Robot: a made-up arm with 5 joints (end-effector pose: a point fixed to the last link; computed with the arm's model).
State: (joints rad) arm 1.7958 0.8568 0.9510 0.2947 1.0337
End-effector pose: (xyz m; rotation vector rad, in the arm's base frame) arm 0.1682 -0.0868 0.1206 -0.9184 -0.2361 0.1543
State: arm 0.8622 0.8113 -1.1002 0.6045 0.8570
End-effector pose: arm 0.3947 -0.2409 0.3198 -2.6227 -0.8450 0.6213
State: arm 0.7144 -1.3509 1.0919 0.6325 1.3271
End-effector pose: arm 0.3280 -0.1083 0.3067 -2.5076 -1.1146 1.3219
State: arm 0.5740 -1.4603 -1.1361 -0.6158 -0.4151
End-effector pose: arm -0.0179 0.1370 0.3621 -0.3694 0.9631 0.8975
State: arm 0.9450 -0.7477 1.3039 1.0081 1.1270
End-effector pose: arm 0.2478 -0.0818 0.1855 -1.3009 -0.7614 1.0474
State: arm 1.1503 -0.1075 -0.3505 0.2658 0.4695
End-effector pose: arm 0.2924 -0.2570 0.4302 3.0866 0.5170 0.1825
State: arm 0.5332 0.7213 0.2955 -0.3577 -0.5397
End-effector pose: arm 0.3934 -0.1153 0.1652 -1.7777 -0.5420 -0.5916
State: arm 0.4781 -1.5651 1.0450 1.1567 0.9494
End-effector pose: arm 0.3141 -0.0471 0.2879 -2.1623 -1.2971 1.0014
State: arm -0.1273 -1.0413 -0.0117 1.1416 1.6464
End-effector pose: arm 0.3023 0.0727 0.4153 1.5954 1.5634 -1.0350
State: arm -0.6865 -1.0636 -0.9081 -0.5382 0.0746
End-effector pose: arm 0.0059 -0.0491 0.5033 -0.1011 1.1843 2.2748
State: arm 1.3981 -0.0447 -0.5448 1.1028 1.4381
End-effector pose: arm 0.2337 -0.2712 0.3605 -2.3462 -0.2785 1.2224
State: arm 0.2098 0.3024 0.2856 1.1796 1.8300
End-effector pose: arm 0.3097 0.0138 0.1846 -0.3563 -1.6954 2.0608
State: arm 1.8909 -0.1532 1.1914 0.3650 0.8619
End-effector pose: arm 0.1300 -0.1787 0.1606 -1.5696 0.1556 0.0867
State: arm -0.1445 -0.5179 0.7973 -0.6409 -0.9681
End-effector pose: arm 0.3879 0.0742 0.3641 -0.8856 -1.5442 -1.1477
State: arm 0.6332 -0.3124 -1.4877 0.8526 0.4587
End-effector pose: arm 0.2495 -0.0393 0.5522 2.1944 1.0594 0.6287
